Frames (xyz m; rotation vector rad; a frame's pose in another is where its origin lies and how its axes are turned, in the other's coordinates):
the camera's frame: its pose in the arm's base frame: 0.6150 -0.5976 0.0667 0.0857 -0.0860 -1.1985
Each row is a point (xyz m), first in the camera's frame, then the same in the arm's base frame.
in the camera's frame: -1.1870 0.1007 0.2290
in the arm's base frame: 0.2537 0.5406 0.2803
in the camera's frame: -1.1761 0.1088 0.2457
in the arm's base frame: 0.2633 0.5330 0.2980
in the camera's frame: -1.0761 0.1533 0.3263
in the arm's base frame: 0.3316 0.4541 0.3852
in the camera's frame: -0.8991 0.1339 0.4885
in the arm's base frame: 0.3594 0.2788 0.5479
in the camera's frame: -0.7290 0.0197 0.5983
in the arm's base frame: 0.3028 0.0766 0.6478
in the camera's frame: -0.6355 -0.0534 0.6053
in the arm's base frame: 0.2681 -0.0371 0.6486
